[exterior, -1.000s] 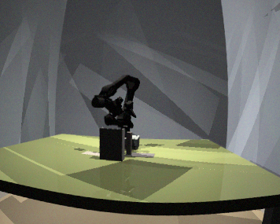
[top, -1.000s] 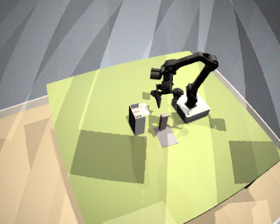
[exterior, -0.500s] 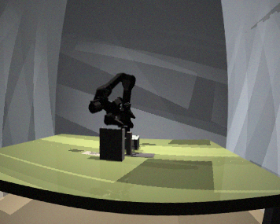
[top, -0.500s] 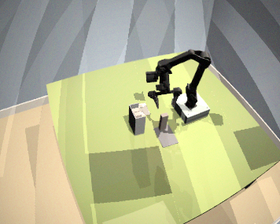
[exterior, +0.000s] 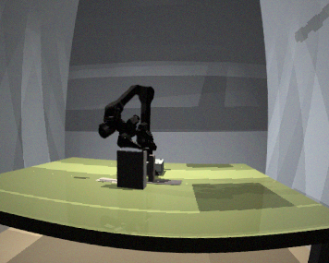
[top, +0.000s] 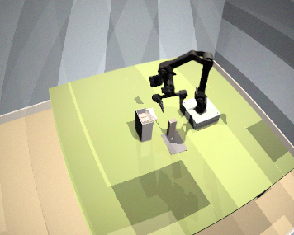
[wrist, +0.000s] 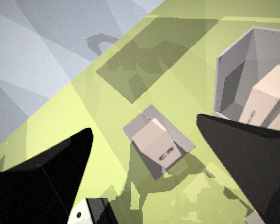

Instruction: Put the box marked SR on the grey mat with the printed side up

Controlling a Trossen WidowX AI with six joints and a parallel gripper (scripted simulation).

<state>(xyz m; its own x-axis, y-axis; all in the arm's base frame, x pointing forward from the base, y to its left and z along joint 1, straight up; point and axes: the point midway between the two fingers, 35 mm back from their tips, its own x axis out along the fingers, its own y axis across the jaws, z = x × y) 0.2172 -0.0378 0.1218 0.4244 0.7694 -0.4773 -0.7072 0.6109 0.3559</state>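
The grey mat lies 170 mm below my gripper tip, 80 mm to the left of it and 20 mm ahead of it. From my gripper tip the other things lie so: white card: 170 mm to the right, 170 mm below, 10 mm ahead.
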